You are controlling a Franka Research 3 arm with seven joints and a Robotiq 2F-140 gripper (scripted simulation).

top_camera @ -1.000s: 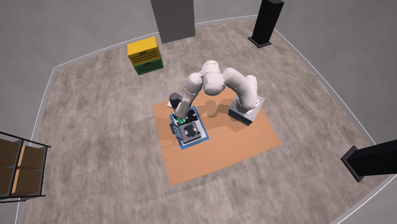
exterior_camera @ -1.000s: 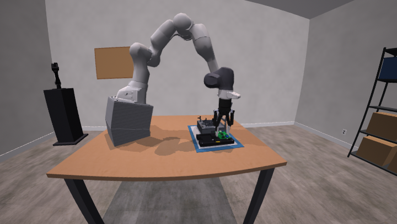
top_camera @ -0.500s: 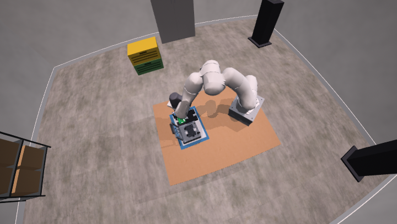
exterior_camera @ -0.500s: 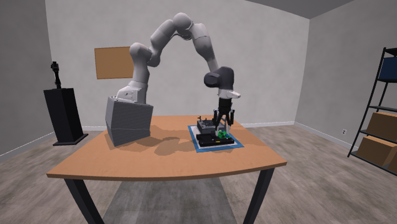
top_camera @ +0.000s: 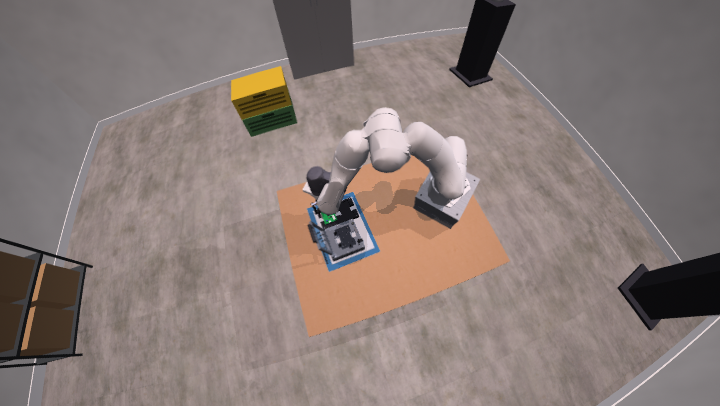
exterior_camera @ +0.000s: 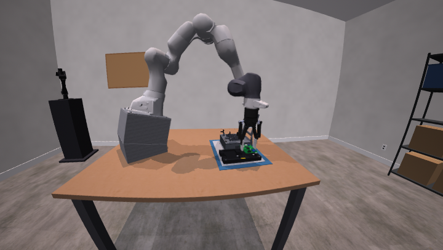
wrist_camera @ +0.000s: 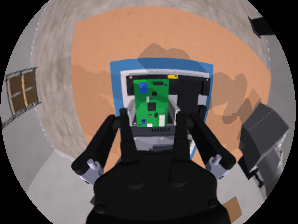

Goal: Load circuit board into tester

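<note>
The tester lid lies 16 cm to the left of my hand, 11 cm above it and 9 cm ahead of it. Round my hand: green circuit board: 2 cm below.
</note>
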